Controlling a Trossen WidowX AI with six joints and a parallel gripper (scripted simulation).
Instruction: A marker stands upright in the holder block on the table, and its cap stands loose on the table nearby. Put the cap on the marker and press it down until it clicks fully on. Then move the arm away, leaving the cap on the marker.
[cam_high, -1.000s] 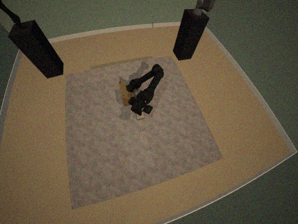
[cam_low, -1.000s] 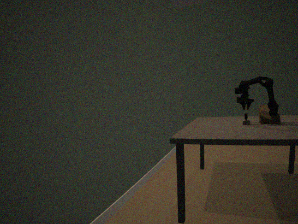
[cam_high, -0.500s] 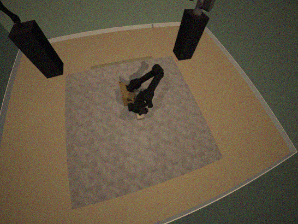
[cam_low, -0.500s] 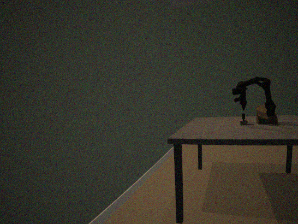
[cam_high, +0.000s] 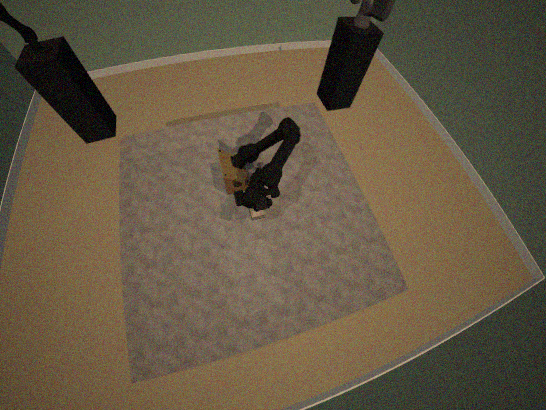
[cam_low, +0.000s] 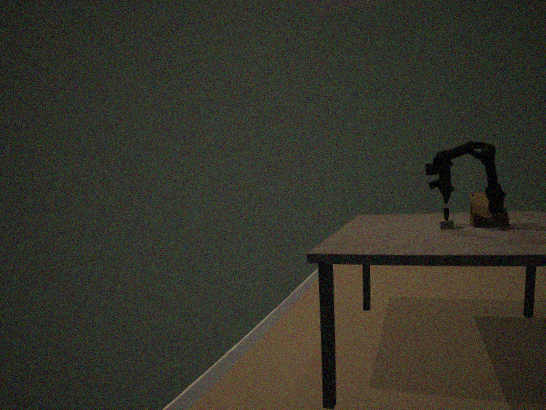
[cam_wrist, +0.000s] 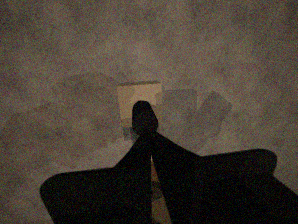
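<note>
Now: the dark cap 5 cm below my gripper tip. The rest, counted from my gripper tip: pale holder block (11 cm below).
</note>
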